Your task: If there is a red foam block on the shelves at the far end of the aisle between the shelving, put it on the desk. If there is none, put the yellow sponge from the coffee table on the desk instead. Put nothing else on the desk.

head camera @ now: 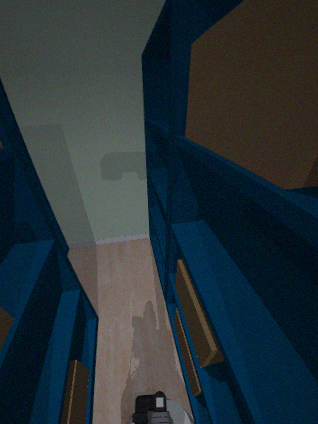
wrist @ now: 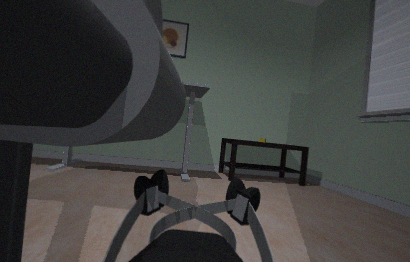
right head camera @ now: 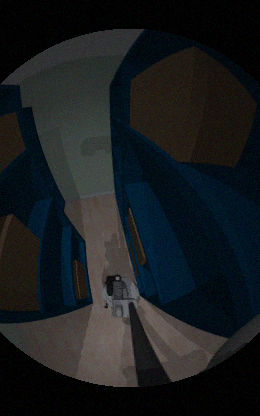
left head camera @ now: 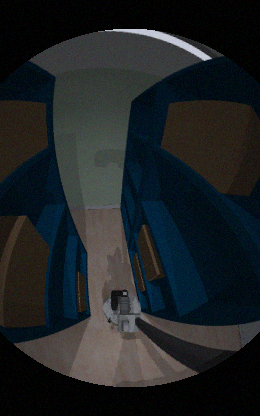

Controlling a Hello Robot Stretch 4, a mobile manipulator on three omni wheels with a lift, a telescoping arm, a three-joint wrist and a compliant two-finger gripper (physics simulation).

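Frame: origin at the robot's base, x ahead, y left, z up, level; centimetres.
Seen in the pictures: gripper, fingertip midpoint: (wrist: 197,188) (right head camera: 110,308) (left head camera: 113,323).
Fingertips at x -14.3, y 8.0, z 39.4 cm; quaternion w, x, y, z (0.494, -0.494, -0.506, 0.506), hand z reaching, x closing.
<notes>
Offsets run from my fingertips to a thing's top centre. "spot": to the spot under its first point. Level surfaces: height alone.
My gripper (wrist: 197,188) is open and empty in the wrist view, its two dark fingertips apart. Far beyond it, the small yellow sponge (wrist: 262,140) lies on the dark coffee table (wrist: 295,148). The grey desk {dz +50.4 cm} (wrist: 197,90) stands left of that table, partly hidden by my own body. Blue shelving on the right (head camera: 200,245) (left head camera: 170,245) (right head camera: 155,215) and on the left (head camera: 35,260) (left head camera: 49,215) (right head camera: 40,215) flanks the aisle. No red foam block shows on the visible shelf parts. The insides of the far bays are dark and largely hidden by the steep angle.
Large brown boxes {spot: dx +56.8, dy -25.1, dz +114.2 cm} (head camera: 250,100) (left head camera: 205,145) (right head camera: 165,105) and thinner ones {spot: dx +56.3, dy -25.2, dz +34.2 cm} (head camera: 195,315) (left head camera: 150,252) stand on the shelves. The narrow floor strip (head camera: 112,285) runs between both units to a green wall (head camera: 110,200). Shelving stands close on both sides of me.
</notes>
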